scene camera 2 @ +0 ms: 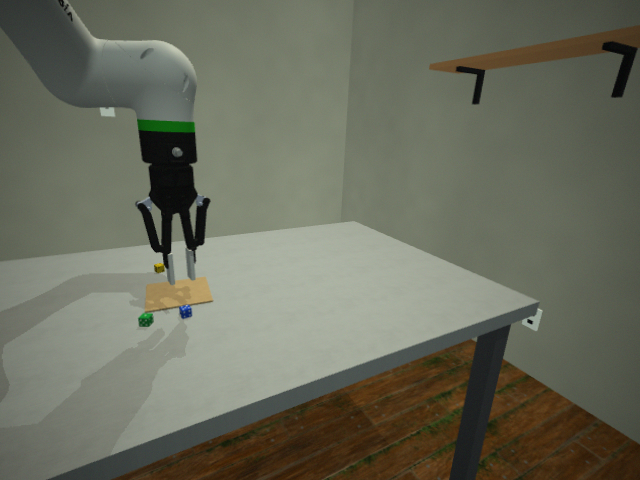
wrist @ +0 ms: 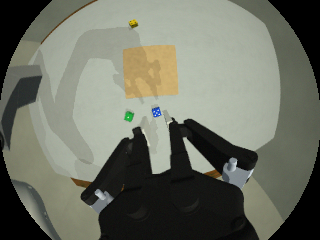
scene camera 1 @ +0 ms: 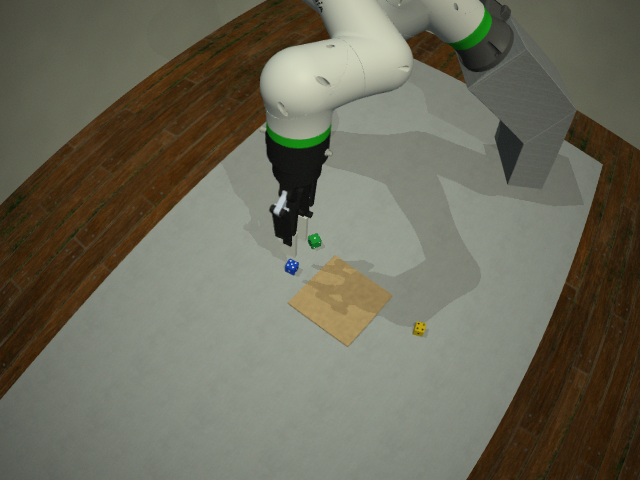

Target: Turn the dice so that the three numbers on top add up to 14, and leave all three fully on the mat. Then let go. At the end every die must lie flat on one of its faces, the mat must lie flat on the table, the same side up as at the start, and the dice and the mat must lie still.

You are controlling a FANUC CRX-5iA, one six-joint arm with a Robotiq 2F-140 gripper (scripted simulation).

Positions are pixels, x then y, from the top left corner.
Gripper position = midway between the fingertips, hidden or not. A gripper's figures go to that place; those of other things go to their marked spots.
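Gripper (scene camera 2: pixel 181 280), 0.77 m from the lens. Tan mat (scene camera 2: pixel 159 296), 0.90 m from the lens.
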